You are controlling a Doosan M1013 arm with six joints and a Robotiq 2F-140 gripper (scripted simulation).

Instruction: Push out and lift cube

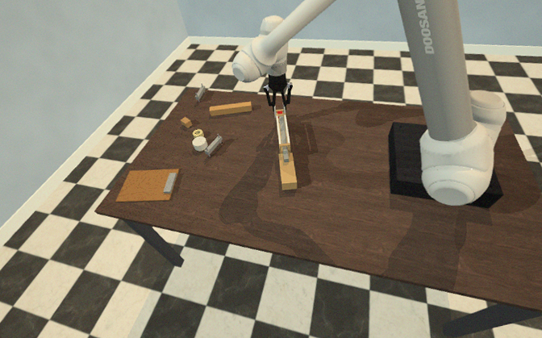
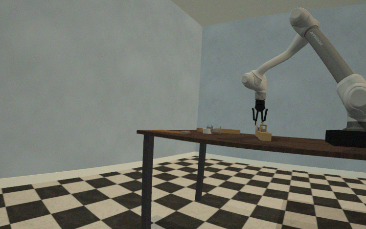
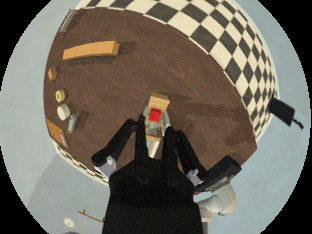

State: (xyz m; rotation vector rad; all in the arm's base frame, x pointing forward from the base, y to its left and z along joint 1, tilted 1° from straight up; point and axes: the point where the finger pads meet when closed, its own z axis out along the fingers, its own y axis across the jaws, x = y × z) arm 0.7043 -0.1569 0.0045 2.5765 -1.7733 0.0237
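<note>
The red cube is 3 cm below my hand. Round my hand: grey piece (22 cm to the left, 8 cm behind, 3 cm below); wooden bar (29 cm ahead, 6 cm below, 4 cm to the right); wooden channel (14 cm to the left, 5 cm behind, 3 cm below).
</note>
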